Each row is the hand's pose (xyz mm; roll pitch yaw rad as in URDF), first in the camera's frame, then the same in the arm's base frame.
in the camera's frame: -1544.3 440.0 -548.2 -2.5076 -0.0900 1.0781
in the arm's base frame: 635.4 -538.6 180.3 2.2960 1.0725 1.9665
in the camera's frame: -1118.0 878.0 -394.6 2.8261 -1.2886 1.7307
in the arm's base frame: 387.3 -163.6 -261.3 2.9903 0.3142 -2.8234
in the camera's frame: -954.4 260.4 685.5 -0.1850 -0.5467 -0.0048
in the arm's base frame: -716.8 -304.9 318.0 -1.7906 0.0112 2.3901
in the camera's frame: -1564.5 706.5 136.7 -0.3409 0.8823 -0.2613
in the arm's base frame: -9.4 -738.8 -110.5 -1.7277 -0.1950 0.9479
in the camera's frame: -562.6 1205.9 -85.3 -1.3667 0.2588 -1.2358
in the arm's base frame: -49.1 292.3 -598.0 -2.3695 -1.1749 1.2261
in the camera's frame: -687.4 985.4 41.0 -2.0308 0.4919 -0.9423
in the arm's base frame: -144.4 135.3 -382.6 -3.0603 -0.8202 1.1297
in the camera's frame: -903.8 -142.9 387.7 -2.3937 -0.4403 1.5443
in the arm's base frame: -457.3 -181.3 731.9 -2.4702 1.1651 -2.9382
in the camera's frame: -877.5 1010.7 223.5 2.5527 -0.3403 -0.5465
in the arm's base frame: -267.9 -96.6 -415.1 0.7425 -0.5014 2.2554
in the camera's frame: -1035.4 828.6 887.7 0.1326 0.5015 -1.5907
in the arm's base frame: -870.7 -429.8 -257.3 0.1851 -1.1044 0.2266
